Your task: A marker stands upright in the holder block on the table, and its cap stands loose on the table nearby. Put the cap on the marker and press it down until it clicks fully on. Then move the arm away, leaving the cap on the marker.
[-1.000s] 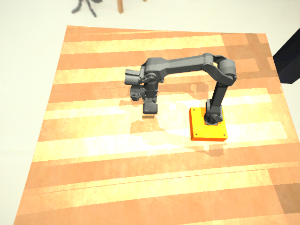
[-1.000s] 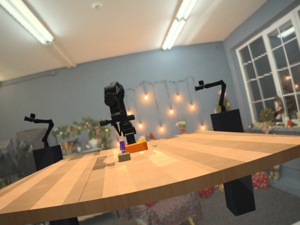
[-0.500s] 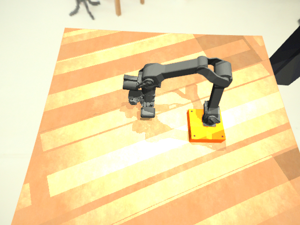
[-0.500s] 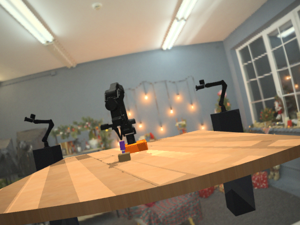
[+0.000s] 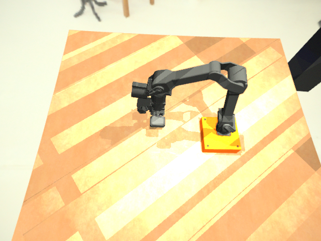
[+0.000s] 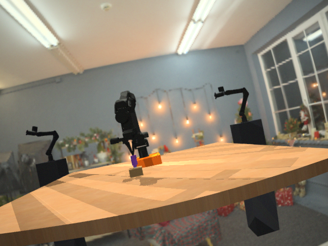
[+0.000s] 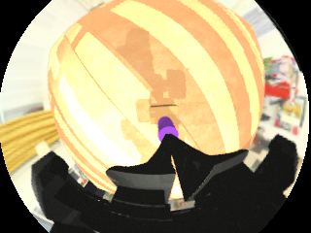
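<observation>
The purple cap is 2 cm below my gripper tip. Also, from my gripper tip: tan holder block (8 cm below).
</observation>
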